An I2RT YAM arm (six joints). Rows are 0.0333 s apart.
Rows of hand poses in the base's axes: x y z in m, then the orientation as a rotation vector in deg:
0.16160 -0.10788 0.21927 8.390 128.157 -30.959
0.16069 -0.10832 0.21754 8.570 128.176 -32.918
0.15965 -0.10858 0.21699 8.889 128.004 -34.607
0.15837 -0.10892 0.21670 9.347 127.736 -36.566
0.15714 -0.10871 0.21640 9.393 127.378 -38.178
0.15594 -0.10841 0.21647 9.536 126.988 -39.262
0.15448 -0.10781 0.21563 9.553 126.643 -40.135
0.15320 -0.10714 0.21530 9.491 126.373 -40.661
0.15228 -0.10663 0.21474 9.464 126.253 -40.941
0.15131 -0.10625 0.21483 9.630 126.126 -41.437
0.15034 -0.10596 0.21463 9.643 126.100 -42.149
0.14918 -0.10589 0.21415 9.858 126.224 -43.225
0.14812 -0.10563 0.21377 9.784 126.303 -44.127
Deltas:
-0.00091 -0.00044 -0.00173 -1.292 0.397 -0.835
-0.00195 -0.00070 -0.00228 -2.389 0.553 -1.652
-0.00323 -0.00104 -0.00257 -3.644 0.676 -2.659
-0.00446 -0.00083 -0.00287 -4.812 0.702 -3.242
-0.00566 -0.00053 -0.00280 -5.595 0.571 -3.701
-0.00712 0.00007 -0.00364 -6.264 0.453 -3.999
-0.00840 0.00074 -0.00397 -6.706 0.334 -4.123
-0.00932 0.00125 -0.00453 -6.933 0.293 -4.195
-0.01029 0.00163 -0.00444 -7.247 0.277 -4.483
-0.01126 0.00192 -0.00464 -7.733 0.431 -4.751
-0.01242 0.00199 -0.00512 -8.362 0.801 -5.309
-0.01348 0.00225 -0.00550 -8.977 1.121 -5.595

